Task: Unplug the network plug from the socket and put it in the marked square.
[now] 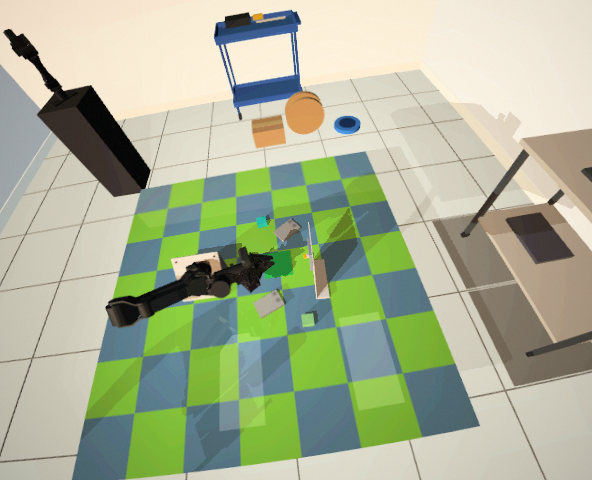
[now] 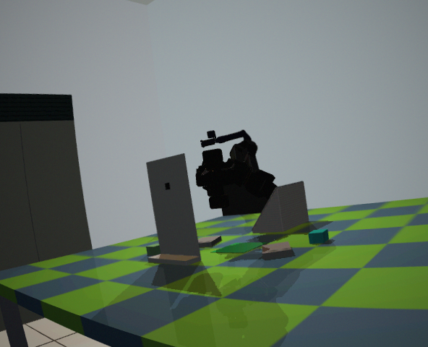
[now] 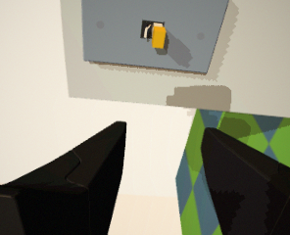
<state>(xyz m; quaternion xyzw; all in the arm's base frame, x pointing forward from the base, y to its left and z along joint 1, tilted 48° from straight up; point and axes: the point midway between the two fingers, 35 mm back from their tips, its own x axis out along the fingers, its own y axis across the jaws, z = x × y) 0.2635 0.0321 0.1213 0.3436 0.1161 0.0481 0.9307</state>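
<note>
Right now my gripper tip is 120 mm short of the orange network plug. The rest, counted from my gripper tip: marked square (200 mm below, 90 mm to the left, 10 mm behind); small green cube (190 mm below, 170 mm to the right, 90 mm ahead); grey upright panel (140 mm ahead, 80 mm below).
</note>
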